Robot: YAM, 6 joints.
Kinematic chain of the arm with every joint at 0, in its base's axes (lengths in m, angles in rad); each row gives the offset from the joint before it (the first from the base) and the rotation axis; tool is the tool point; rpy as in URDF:
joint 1: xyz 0 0 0.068 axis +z
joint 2: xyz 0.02 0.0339 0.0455 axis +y
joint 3: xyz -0.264 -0.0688 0 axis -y
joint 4: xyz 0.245 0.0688 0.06 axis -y
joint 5: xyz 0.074 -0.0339 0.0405 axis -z
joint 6: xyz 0.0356 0 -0.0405 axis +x
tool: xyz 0 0 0 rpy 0 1.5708 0
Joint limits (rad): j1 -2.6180..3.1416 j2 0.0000..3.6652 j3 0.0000..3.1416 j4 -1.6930..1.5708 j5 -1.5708..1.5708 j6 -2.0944..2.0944
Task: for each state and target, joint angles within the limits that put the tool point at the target. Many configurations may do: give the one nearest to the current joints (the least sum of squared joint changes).
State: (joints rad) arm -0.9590 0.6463 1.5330 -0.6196 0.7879 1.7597
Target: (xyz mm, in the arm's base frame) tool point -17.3 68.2 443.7
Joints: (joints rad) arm -1.5818 0.2428 1.3079 -0.8404 0.5318 1.7597
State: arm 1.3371 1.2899 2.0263 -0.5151 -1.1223 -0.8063
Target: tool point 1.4 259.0 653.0
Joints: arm 1.4580 1.7046 2.5084 -0.1336 -0.8938 -0.8063
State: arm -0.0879 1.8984 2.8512 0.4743 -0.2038 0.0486
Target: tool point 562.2 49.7 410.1
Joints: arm 0.0760 2.5007 2.6159 0.3723 -0.1944 0.0486
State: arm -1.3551 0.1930 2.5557 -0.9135 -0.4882 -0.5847
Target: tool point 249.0 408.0 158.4
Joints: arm -2.0777 0.0000 3.1340 -1.6779 -0.5833 -0.5847
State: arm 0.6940 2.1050 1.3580 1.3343 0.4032 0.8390
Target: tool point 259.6 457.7 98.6
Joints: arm 1.0779 2.5595 1.5401 1.1802 0.3482 0.8390
